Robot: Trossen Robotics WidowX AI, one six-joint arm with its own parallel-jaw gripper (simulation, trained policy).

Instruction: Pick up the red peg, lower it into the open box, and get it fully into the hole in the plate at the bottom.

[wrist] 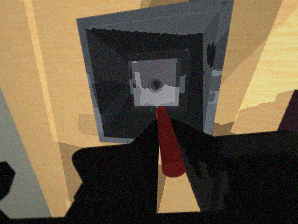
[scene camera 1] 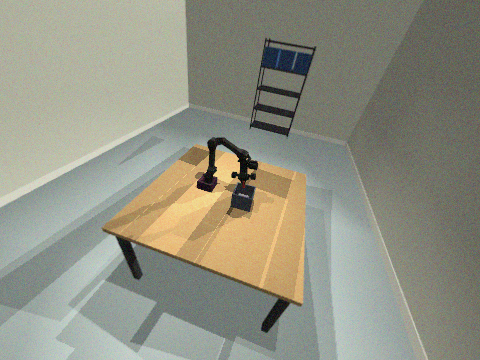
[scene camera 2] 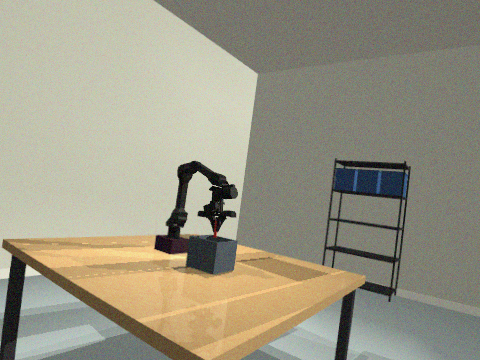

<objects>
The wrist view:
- my gripper: 163, 123
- grey box: 109, 43
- red peg: 173, 166
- plate: 166, 71
</objects>
